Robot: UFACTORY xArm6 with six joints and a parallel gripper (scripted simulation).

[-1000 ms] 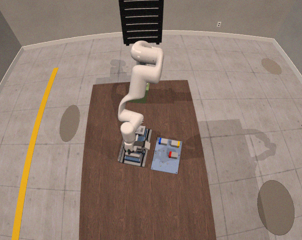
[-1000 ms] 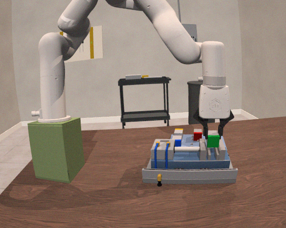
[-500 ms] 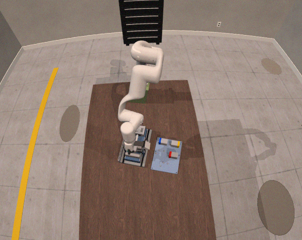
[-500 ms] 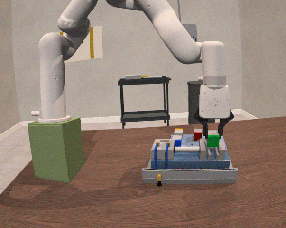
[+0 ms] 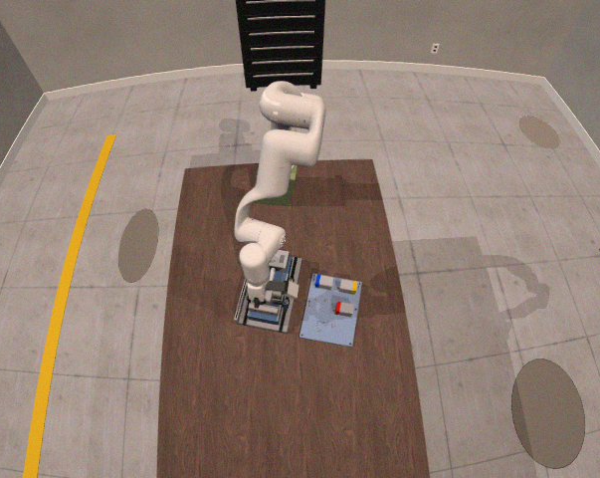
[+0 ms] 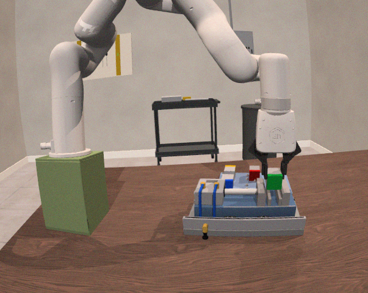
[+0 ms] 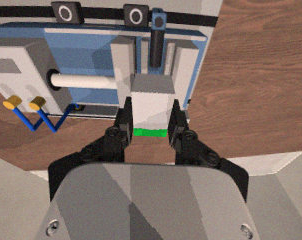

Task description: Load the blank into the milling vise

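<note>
My hand is 2 cm above the green-ended blank. Also, from my hand: fixed jaw: 6 cm below, 3 cm ahead, 1 cm to the right; then moving jaw: 6 cm below, 3 cm behind, 2 cm to the left; then dark work stop rod: 5 cm to the left, 5 cm below, 2 cm ahead.
</note>
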